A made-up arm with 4 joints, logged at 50 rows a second.
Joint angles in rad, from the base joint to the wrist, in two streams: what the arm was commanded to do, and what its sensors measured. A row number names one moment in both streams.
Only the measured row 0 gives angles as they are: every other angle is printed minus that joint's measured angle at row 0.
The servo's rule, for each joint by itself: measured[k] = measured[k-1] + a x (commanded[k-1-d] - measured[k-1]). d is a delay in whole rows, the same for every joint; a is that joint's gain. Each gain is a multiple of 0.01, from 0.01 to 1. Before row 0 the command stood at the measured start. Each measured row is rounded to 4 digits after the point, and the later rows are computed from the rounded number. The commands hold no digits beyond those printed.
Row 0, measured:
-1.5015 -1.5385 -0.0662 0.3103
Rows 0 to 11, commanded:
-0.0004 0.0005 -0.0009 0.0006
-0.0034 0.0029 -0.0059 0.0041
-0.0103 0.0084 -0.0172 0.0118
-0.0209 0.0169 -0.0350 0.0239
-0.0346 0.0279 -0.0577 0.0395
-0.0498 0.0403 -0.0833 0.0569
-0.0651 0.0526 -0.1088 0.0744
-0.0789 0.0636 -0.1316 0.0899
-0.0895 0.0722 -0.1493 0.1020
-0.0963 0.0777 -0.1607 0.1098
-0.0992 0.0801 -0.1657 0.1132
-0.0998 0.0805 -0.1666 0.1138
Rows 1 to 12, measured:
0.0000 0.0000 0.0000 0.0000
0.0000 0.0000 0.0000 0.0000
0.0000 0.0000 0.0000 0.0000
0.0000 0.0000 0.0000 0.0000
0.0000 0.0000 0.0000 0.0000
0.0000 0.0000 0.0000 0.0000
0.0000 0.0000 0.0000 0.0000
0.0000 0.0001 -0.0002 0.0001
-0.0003 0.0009 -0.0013 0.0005
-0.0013 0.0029 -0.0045 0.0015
-0.0033 0.0067 -0.0106 0.0035
-0.0064 0.0124 -0.0200 0.0067
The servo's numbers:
d 7
a 0.10 0.27 0.20 0.09

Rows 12 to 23, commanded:
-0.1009 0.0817 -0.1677 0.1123
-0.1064 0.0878 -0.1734 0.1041
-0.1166 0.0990 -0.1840 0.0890
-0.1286 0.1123 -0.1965 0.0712
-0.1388 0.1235 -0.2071 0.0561
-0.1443 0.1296 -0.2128 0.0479
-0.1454 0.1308 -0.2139 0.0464
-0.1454 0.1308 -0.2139 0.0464
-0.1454 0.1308 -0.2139 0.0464
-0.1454 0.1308 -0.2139 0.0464
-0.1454 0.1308 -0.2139 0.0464
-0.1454 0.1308 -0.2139 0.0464
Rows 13 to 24, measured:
-0.0107 0.0199 -0.0327 0.0112
-0.0161 0.0287 -0.0479 0.0169
-0.0224 0.0381 -0.0646 0.0235
-0.0291 0.0473 -0.0815 0.0306
-0.0358 0.0555 -0.0973 0.0377
-0.0421 0.0621 -0.1110 0.0445
-0.0479 0.0671 -0.1221 0.0507
-0.0532 0.0710 -0.1312 0.0562
-0.0585 0.0755 -0.1396 0.0605
-0.0643 0.0818 -0.1485 0.0631
-0.0707 0.0900 -0.1581 0.0638
-0.0775 0.0990 -0.1679 0.0631

